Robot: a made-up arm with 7 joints. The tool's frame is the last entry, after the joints. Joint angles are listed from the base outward.
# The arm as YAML. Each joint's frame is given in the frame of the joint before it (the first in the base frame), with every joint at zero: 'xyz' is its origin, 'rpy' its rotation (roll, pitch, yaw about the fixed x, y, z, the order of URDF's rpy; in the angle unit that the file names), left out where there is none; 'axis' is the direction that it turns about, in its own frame. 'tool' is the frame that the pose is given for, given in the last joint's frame.
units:
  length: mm
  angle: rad
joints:
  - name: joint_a
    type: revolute
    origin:
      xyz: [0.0, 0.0, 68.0]
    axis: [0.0, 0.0, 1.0]
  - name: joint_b
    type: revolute
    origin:
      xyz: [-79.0, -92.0, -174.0]
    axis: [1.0, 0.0, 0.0]
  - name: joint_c
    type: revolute
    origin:
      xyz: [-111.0, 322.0, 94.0]
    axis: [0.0, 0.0, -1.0]
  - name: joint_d
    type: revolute
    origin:
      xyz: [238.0, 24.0, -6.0]
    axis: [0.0, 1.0, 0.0]
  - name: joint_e
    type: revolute
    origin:
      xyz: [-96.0, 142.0, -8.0]
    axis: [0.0, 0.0, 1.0]
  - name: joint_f
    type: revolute
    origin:
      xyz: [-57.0, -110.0, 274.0]
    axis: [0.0, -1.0, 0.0]
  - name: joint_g
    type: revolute
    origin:
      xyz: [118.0, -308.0, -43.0]
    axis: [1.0, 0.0, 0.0]
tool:
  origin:
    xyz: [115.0, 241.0, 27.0]
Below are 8 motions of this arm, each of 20 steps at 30 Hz.
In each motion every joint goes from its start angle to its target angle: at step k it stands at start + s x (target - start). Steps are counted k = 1, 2, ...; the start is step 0. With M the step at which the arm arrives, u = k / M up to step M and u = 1 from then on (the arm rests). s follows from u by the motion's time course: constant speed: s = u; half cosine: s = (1 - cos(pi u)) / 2; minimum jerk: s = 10 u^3 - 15 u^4 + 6 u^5.
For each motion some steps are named. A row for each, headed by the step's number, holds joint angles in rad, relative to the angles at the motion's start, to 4 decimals.
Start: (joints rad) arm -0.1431 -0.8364 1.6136 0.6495 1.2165 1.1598 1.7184
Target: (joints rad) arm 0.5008 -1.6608 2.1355 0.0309 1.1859 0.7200 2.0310
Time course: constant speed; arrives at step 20
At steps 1, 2, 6, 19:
1: 0.0322 -0.0412 0.0261 -0.0309 -0.0015 -0.0220 0.0156
2: 0.0644 -0.0824 0.0522 -0.0619 -0.0031 -0.0440 0.0313
6: 0.1932 -0.2473 0.1566 -0.1856 -0.0092 -0.1319 0.0938
19: 0.6117 -0.7832 0.4958 -0.5877 -0.0291 -0.4178 0.2970

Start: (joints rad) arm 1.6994 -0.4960 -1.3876 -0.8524 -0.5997 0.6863 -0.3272
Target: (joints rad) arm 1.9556 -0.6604 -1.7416 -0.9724 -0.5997 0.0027 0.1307
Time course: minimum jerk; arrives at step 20
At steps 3, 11, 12, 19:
3: 0.0068 -0.0044 -0.0094 -0.0032 0.0000 -0.0182 0.0122
11: 0.1520 -0.0975 -0.2100 -0.0712 0.0000 -0.4055 0.2716
12: 0.1749 -0.1122 -0.2416 -0.0819 0.0000 -0.4666 0.3125
19: 0.2559 -0.1642 -0.3536 -0.1199 0.0000 -0.6828 0.4574

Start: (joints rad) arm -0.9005 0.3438 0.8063 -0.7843 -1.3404 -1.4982 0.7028
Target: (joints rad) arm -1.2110 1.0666 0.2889 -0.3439 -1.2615 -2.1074 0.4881
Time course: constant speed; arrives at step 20
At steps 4, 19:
4: -0.0621 0.1446 -0.1035 0.0881 0.0158 -0.1218 -0.0429
19: -0.2950 0.6867 -0.4915 0.4184 0.0750 -0.5787 -0.2040

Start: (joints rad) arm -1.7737 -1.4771 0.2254 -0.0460 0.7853 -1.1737 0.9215
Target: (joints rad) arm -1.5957 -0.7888 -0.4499 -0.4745 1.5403 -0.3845 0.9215
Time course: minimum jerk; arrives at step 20
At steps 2, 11, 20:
2: 0.0015 0.0059 -0.0058 -0.0037 0.0065 0.0068 0.0000
11: 0.1056 0.4082 -0.4005 -0.2542 0.4478 0.4681 0.0000
20: 0.1780 0.6883 -0.6753 -0.4285 0.7550 0.7892 0.0000

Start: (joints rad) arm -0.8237 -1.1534 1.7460 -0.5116 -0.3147 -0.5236 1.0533
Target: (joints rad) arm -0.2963 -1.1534 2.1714 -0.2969 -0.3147 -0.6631 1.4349
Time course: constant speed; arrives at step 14
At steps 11, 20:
11: 0.4144 0.0000 0.3342 0.1687 0.0000 -0.1096 0.2998
20: 0.5274 0.0000 0.4254 0.2147 0.0000 -0.1395 0.3816

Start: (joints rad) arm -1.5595 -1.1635 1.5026 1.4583 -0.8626 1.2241 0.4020
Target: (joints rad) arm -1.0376 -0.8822 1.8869 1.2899 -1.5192 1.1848 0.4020
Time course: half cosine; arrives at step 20
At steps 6, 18, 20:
6: 0.1076 0.0580 0.0792 -0.0347 -0.1353 -0.0081 0.0000
18: 0.5091 0.2744 0.3749 -0.1643 -0.6405 -0.0383 0.0000
20: 0.5219 0.2813 0.3843 -0.1684 -0.6566 -0.0393 0.0000

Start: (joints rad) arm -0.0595 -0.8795 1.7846 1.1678 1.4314 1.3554 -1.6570
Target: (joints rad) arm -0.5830 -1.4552 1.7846 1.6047 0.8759 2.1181 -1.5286
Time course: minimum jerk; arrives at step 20
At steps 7, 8, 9, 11, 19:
7: -0.1231 -0.1354 0.0000 0.1027 -0.1306 0.1794 0.0302
8: -0.1662 -0.1828 0.0000 0.1387 -0.1763 0.2421 0.0408
9: -0.2130 -0.2342 0.0000 0.1778 -0.2260 0.3103 0.0522
11: -0.3105 -0.3415 0.0000 0.2591 -0.3295 0.4524 0.0762
19: -0.5229 -0.5750 0.0000 0.4364 -0.5549 0.7618 0.1283

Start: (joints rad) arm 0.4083 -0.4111 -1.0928 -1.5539 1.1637 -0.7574 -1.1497
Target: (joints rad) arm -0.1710 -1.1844 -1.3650 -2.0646 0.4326 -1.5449 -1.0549
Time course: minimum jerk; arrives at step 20
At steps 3, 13, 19, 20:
3: -0.0154 -0.0206 -0.0072 -0.0136 -0.0195 -0.0210 0.0025
13: -0.4431 -0.5914 -0.2082 -0.3906 -0.5592 -0.6023 0.0725
19: -0.5786 -0.7724 -0.2719 -0.5101 -0.7303 -0.7866 0.0947
20: -0.5793 -0.7733 -0.2722 -0.5107 -0.7311 -0.7875 0.0948

